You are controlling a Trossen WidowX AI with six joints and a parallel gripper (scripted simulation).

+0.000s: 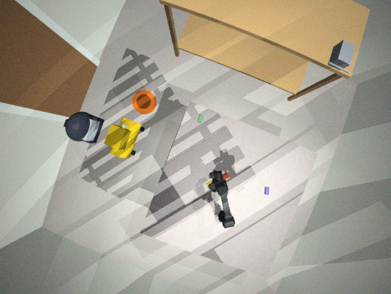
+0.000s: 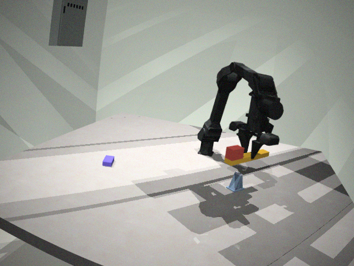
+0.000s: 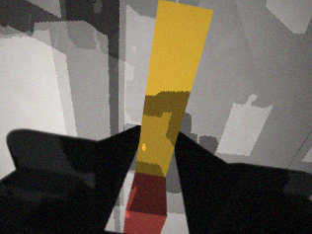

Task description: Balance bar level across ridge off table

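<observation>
Right now the ridge is 6 cm below my gripper tip, 2 cm to the right of it and 1 cm ahead of it. Round my gripper tip: small purple block (49 cm to the right, 11 cm below, 5 cm ahead); small green block (44 cm ahead, 31 cm to the left, 11 cm below).
</observation>
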